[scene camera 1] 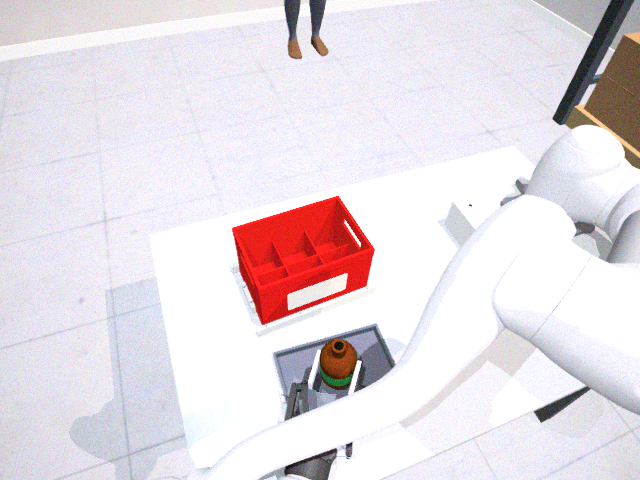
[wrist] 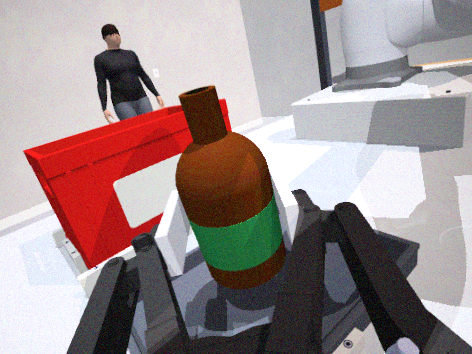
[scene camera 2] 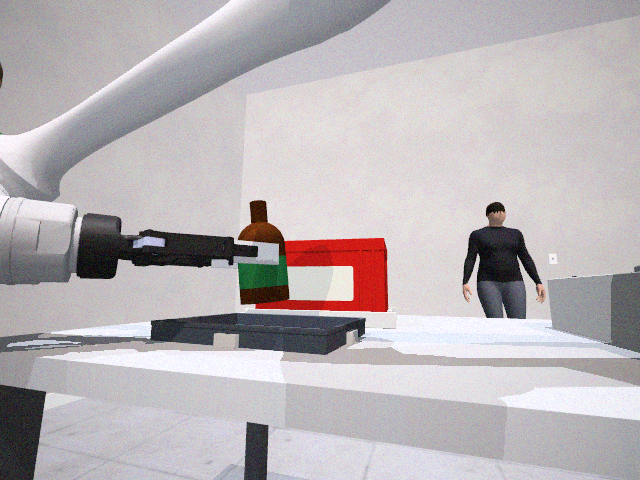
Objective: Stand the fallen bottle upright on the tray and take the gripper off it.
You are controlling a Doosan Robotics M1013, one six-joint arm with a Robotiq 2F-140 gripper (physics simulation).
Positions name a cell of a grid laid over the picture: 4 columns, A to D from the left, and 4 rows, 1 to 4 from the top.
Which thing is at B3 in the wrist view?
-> A brown bottle.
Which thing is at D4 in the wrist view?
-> My gripper.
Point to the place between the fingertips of my gripper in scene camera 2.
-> B3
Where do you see a brown bottle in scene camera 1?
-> C3
